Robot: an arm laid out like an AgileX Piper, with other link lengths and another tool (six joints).
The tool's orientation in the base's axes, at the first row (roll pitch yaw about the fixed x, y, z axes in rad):
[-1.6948, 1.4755, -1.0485]
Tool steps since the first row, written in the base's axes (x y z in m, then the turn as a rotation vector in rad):
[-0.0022, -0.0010, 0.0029, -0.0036, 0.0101, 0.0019]
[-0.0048, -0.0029, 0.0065, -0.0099, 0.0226, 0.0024]
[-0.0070, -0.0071, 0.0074, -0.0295, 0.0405, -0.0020]
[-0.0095, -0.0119, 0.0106, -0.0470, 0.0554, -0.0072]
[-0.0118, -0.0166, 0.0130, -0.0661, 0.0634, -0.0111]
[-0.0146, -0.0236, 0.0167, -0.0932, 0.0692, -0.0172]
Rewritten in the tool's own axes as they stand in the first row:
[-0.0029, 0.0003, -0.0024, -0.0029, 0.0100, 0.0032]
[-0.0065, 0.0000, -0.0057, -0.0047, 0.0237, 0.0057]
[-0.0071, -0.0021, -0.0099, -0.0027, 0.0501, 0.0008]
[-0.0100, -0.0048, -0.0149, 0.0004, 0.0729, -0.0041]
[-0.0121, -0.0073, -0.0196, 0.0027, 0.0911, -0.0145]
[-0.0154, -0.0116, -0.0261, 0.0070, 0.1125, -0.0326]

